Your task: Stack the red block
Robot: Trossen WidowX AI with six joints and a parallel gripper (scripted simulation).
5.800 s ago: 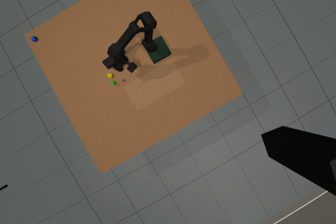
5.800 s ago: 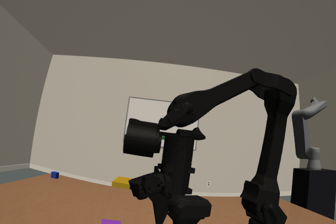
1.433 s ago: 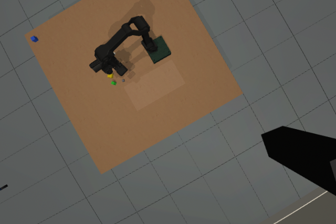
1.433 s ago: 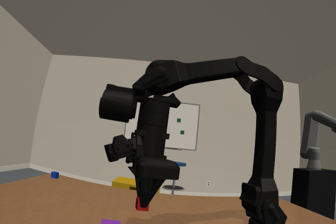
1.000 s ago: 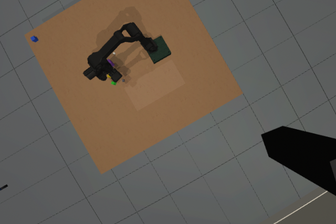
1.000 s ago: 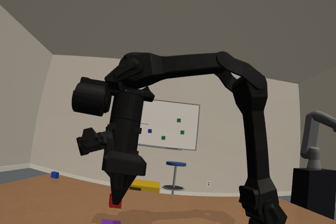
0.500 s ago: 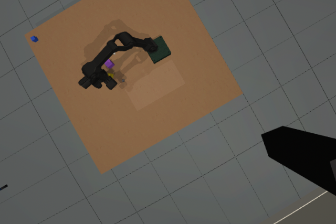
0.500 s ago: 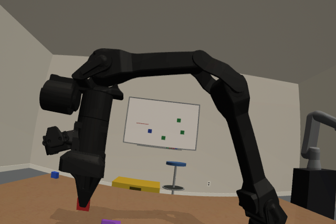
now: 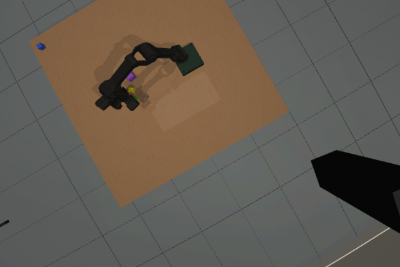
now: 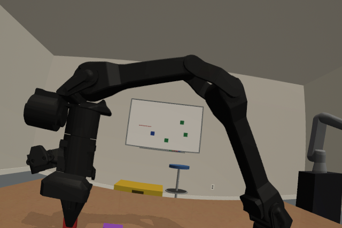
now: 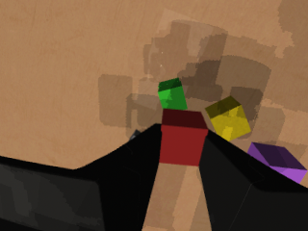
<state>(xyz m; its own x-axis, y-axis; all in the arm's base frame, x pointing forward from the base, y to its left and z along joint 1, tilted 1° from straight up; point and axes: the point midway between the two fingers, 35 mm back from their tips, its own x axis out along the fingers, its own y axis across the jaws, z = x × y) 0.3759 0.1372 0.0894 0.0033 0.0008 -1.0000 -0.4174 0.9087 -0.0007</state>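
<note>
The yellow block lies 90 mm below my gripper tip and 60 mm to the right of it. Round my gripper tip: small grey piece (100 mm below, 80 mm behind, 10 mm to the left); then purple block (150 mm to the right, 80 mm below, 20 mm behind); then red block (right at my gripper tip).
</note>
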